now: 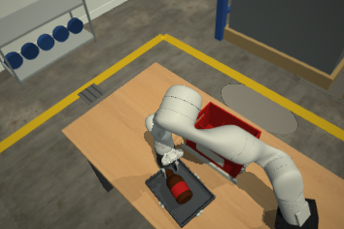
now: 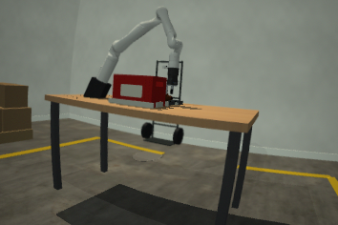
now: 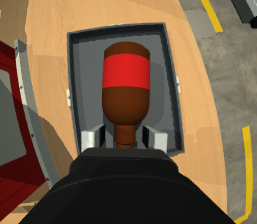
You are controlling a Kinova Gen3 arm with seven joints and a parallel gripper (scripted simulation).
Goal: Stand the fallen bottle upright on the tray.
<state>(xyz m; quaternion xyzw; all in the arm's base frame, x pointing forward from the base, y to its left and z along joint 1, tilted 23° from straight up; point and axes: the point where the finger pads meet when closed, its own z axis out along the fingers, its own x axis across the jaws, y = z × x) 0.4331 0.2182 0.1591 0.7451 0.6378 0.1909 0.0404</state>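
Now: hand 5 cm past the bottle, 4 cm above it and 1 cm to the right of it. Round my hand: tray 7 cm below, 7 cm behind, 1 cm to the left; then red crate 27 cm to the right, 3 cm behind.
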